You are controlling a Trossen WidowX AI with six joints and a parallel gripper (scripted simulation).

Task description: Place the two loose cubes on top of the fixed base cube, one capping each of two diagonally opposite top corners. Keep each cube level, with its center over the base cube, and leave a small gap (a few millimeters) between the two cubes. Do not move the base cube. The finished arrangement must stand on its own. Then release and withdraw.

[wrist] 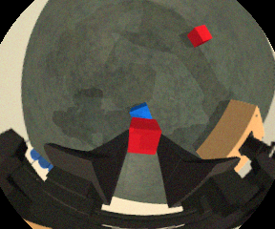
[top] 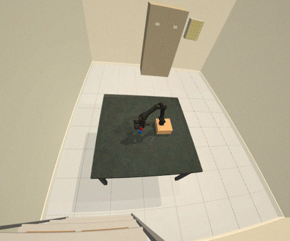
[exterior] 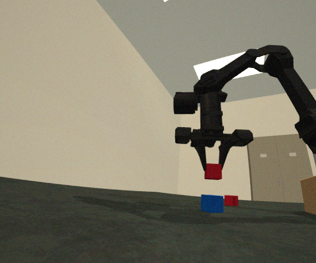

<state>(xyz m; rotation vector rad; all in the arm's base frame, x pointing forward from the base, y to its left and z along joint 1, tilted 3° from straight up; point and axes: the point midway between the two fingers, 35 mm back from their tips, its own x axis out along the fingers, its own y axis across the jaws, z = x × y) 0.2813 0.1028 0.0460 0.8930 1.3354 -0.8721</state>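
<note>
Now: gripper tip 70 mm above the blue cube. Also, from my gripper tip: red cube (right at my gripper tip).
</note>
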